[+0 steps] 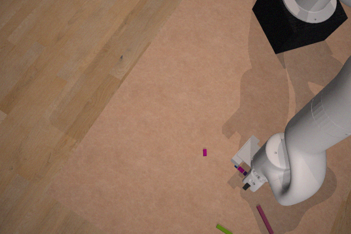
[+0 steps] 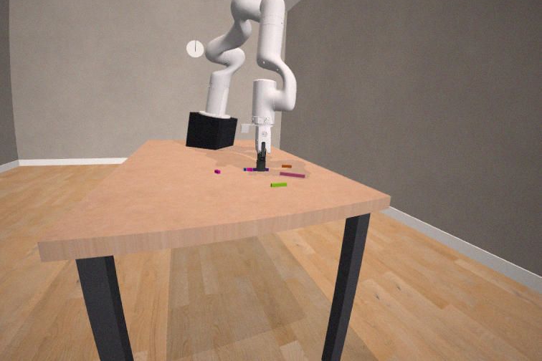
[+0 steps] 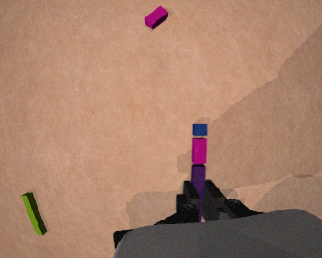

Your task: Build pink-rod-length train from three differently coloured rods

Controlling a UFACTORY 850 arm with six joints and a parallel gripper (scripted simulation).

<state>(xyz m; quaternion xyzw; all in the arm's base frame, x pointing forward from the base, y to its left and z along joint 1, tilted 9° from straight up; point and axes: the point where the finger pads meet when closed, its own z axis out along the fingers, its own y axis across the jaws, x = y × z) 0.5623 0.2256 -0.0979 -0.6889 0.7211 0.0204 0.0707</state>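
My hand is 2 cm above the purple rod. From my hand the other things lie so: blue rod 6 cm to the right, 2 cm below; then orange rod 5 cm behind, 12 cm to the left, 2 cm below; then pink rod 7 cm ahead, 10 cm to the left, 2 cm below.
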